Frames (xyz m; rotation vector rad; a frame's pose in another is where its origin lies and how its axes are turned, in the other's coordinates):
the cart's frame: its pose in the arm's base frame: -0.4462 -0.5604 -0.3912 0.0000 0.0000 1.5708
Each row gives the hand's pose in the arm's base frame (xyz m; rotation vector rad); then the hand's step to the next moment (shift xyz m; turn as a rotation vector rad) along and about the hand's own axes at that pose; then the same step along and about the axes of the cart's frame.
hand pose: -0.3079 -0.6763 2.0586 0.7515 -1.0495 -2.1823
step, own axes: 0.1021 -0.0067 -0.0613 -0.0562 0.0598 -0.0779
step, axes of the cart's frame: -0.0989 0.0264 -0.0612 -0.0278 -0.1077 0.0207
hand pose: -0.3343 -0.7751 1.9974 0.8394 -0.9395 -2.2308
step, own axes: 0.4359 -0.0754 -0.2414 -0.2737 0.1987 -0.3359
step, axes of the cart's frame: -0.3579 0.1231 -0.3328 -0.0630 -0.4694 0.0539
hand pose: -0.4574 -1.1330 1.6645 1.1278 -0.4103 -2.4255
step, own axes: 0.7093 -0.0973 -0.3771 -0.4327 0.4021 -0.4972
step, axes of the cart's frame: -0.3011 0.1406 -0.7378 -0.1727 -0.7385 0.1446
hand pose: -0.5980 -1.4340 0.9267 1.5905 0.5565 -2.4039
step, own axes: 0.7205 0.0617 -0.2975 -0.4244 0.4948 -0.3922
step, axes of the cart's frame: 0.0941 0.0142 -0.7761 -0.3004 -0.6814 0.1554
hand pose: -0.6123 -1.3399 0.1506 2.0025 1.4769 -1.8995
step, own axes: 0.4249 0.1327 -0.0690 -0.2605 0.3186 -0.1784
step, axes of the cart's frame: 0.2200 -0.0571 -0.3889 -0.2288 -0.3793 0.0705
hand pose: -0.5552 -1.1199 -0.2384 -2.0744 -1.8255 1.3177
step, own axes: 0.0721 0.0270 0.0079 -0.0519 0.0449 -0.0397
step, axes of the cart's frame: 0.0493 -0.0101 -0.0588 -0.0384 -0.0638 0.0272
